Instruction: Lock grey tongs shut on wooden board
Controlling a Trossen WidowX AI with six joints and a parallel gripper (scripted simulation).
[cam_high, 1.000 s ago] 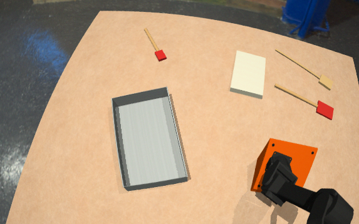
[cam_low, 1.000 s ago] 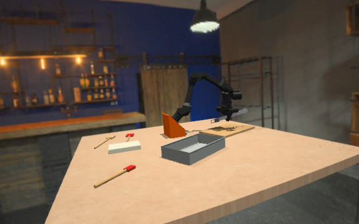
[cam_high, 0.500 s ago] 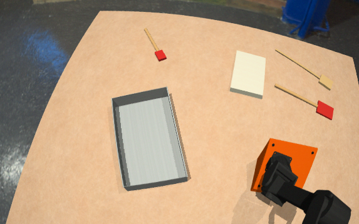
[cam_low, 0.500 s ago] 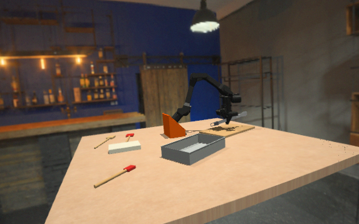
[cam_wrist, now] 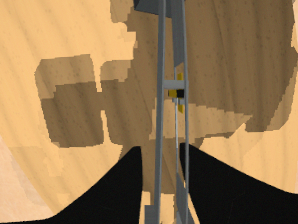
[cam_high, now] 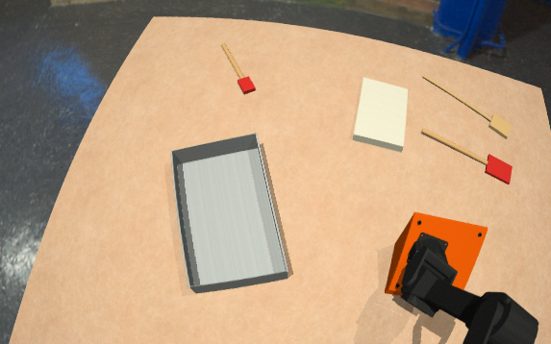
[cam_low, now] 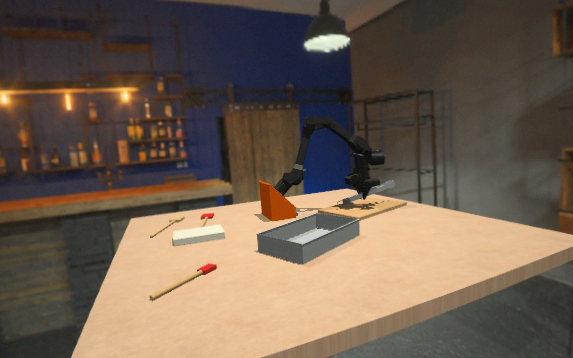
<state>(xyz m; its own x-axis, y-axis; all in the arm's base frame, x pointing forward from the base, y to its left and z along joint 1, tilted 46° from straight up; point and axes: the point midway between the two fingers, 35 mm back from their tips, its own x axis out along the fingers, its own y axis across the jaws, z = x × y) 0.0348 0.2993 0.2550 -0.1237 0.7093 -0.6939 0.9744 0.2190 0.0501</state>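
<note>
Right now the wooden board is 40 mm below my gripper tip. Also, from my gripper tip: yellow piece: 40 mm to the right, 10 mm above; then grey roasting tin: 360 mm ahead, 370 mm to the right, 20 mm below; then cream block: 130 mm ahead, 740 mm to the right, 30 mm below.
</note>
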